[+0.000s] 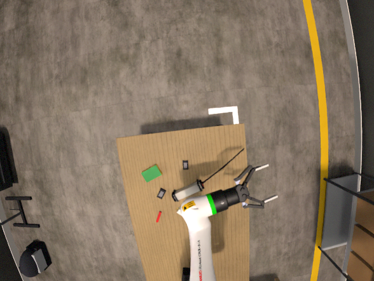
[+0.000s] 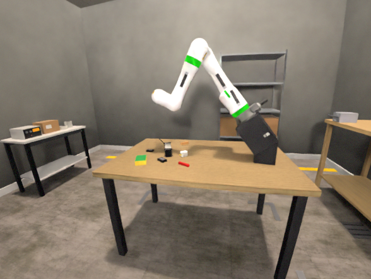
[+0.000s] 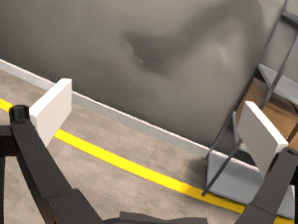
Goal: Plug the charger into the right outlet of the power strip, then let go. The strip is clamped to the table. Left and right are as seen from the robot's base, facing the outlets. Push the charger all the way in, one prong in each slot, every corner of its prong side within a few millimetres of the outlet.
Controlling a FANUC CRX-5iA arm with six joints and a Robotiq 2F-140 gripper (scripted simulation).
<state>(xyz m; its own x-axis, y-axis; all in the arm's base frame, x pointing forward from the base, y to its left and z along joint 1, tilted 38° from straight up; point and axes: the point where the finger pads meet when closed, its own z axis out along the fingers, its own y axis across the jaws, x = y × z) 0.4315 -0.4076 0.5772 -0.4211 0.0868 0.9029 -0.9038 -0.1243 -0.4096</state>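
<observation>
My gripper is now 18 cm past the charger, 50 cm to the right of it and 37 cm above it.
</observation>
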